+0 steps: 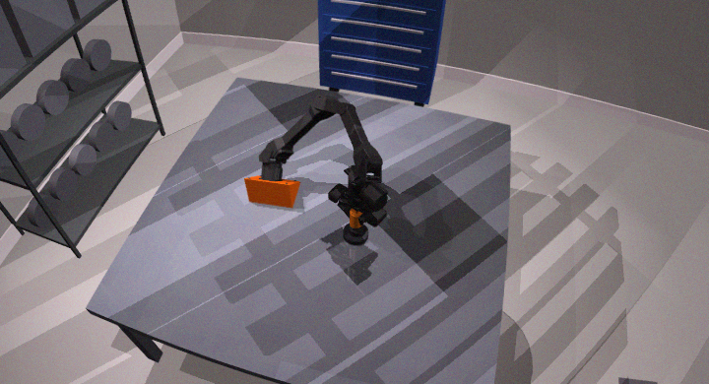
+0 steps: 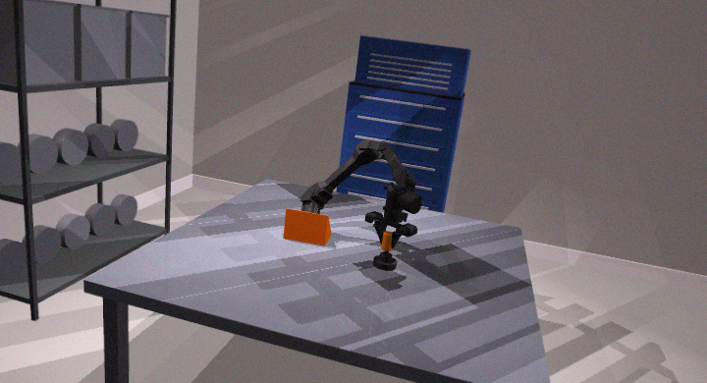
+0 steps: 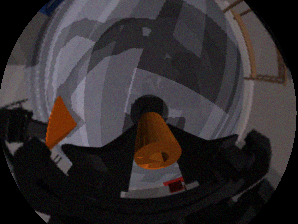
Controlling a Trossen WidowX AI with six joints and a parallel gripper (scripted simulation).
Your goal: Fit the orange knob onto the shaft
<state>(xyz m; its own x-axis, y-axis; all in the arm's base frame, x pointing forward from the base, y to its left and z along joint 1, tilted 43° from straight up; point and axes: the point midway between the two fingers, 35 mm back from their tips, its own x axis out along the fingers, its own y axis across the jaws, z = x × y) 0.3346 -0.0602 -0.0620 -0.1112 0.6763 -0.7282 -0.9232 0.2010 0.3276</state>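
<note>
The dark round pedestal lies 4 cm below my gripper tip. The rest, counted from my gripper tip: orange knob 2 cm above.
</note>
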